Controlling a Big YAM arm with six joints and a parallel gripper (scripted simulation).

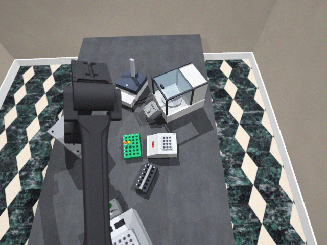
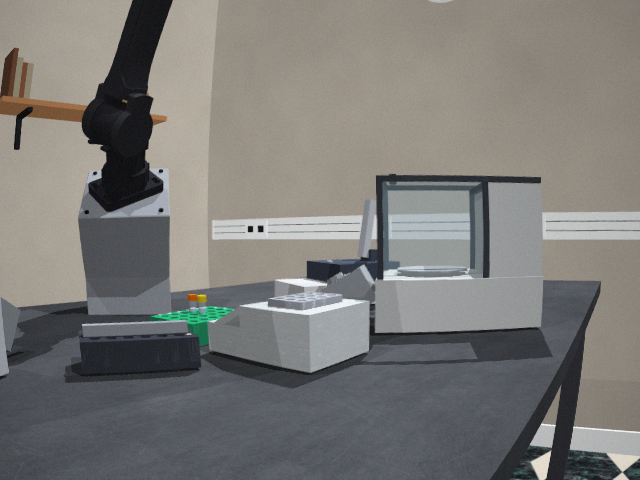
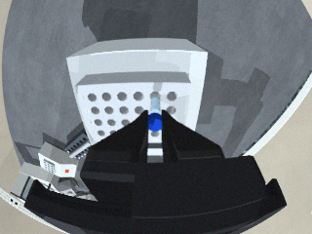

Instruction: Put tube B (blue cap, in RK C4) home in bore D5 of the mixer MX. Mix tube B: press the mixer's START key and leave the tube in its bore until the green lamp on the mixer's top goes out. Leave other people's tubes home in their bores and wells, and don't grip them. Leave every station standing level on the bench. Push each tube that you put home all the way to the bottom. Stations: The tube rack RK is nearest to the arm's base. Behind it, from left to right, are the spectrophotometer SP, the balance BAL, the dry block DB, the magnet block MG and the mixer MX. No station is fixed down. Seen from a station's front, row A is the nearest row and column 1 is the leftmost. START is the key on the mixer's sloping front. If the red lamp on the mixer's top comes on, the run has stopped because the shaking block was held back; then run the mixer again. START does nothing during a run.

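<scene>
Now: the tube B 2 cm below my hand. From my hand the other things lie so: green rack RK 48 cm to the left, 20 cm below, 4 cm ahead; then dark magnet block 31 cm to the left, 19 cm below, 10 cm ahead; then green start key 20 cm to the left, 14 cm below, 6 cm behind.
</scene>
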